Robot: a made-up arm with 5 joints.
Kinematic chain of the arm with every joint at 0, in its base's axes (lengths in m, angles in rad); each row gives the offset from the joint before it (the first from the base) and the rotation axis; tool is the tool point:
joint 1: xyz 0 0 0.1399 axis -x
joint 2: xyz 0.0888 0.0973 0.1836 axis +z
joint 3: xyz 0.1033 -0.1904 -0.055 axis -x
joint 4: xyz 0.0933 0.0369 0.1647 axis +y
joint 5: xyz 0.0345 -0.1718 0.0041 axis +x
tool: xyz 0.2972 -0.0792 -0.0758
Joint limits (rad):
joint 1: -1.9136..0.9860
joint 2: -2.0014..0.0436
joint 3: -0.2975..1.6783
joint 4: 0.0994..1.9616
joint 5: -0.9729..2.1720
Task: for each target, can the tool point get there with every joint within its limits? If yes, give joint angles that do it. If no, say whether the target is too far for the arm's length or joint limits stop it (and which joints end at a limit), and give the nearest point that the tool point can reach.
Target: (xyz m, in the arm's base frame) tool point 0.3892 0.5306 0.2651
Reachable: no: joint limits stop it (at a limit: joint 1, joint 2, joint 4, joint 5) | nearest point 0.6187 0.3579 0.2616 | short by 0.287 m
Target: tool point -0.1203 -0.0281 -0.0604
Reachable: yes | joints -1.1779 -1.0554 0.0085 1.3915 0.8115
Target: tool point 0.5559 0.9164 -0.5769
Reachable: no: too far | nearest point 0.3204 0.1633 -0.2673 | short by 0.848 m
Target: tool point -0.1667 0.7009 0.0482
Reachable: no: joint limits stop it (at a limit: joint 1, joint 2, joint 4) | nearest point -0.1813 0.4095 0.1506 | short by 0.309 m
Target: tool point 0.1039 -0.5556 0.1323
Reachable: yes | joints -0.4229 -0.8895 0.5986 0.3421 0.1603
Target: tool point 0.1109 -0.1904 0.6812
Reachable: yes | joints 0.5835 -0.9861 1.2332 0.4863 -0.4195
